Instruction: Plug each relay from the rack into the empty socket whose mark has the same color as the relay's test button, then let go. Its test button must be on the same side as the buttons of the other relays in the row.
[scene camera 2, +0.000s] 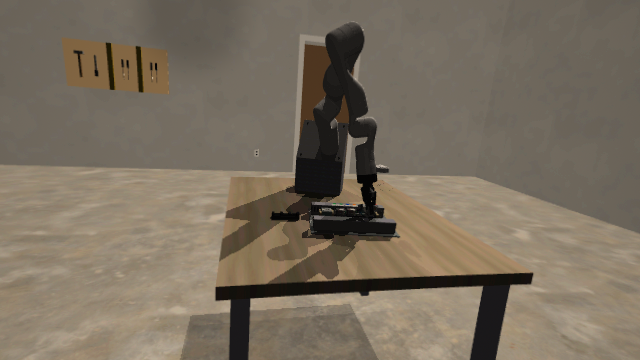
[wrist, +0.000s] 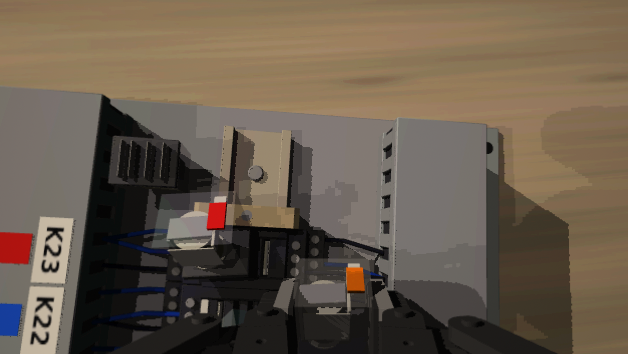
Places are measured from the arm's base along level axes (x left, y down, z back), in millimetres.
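Pixels of known places: gripper, fingertip midpoint: (scene camera 2: 370, 215) (wrist: 332, 301); arm's base, link origin: (scene camera 2: 329, 147).
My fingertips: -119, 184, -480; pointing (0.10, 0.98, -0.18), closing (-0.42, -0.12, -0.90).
Observation:
For each thing: its top centre in the pictures, then the offset to it from my fingertips, as dx, dy, dz. "spot": a spot on its surface instead. Level surfaces: height alone.
- clear relay with an orange test button, top centre: (wrist: 341, 329) -2, -34, +2
- relay with a red test button, top centre: (wrist: 197, 242) +44, -30, +34
- K22 socket, surface spot: (wrist: 204, 306) spot: +20, +13, +51
- blue mark, surface spot: (wrist: 10, 319) spot: +49, +2, +117
- red mark, top centre: (wrist: 13, 248) +75, +2, +107
- black rack, top centre: (scene camera 2: 285, 212) -259, +23, +196
- tan end stop, top centre: (wrist: 246, 215) +48, +5, +18
- bare rail, surface spot: (wrist: 260, 190) spot: +59, +42, +8
- dark ribbed block, top centre: (wrist: 135, 158) +88, -1, +49
- wooden table, surface height: dy +46
My gripper (scene camera 2: 370, 214) (wrist: 332, 301) is shut on a clear relay with an orange test button (wrist: 355, 279), held upright low over the panel, right of the K22 and K23 sockets' middle in the wrist view. The button is on the relay's right side. A relay with a red test button (wrist: 216, 215) stands at K23, up-left of the held one, its button also on its right. The K22 socket (wrist: 204, 306) shows partly, beside a blue mark (wrist: 10, 319); a red mark (wrist: 15, 248) is beside K23. The orange-marked socket is not visible in the wrist view. The black rack (scene camera 2: 285, 216) stands left of the panel.
Grey wiring ducts (wrist: 45, 150) (wrist: 440, 200) flank the socket row. A tan end stop (wrist: 267, 218), a bare rail (wrist: 260, 190) and a dark ribbed block (wrist: 145, 161) are beyond the red-button relay. Blue and black wires run to the ducts. The panel lies on the wooden table (scene camera 2: 425, 255).

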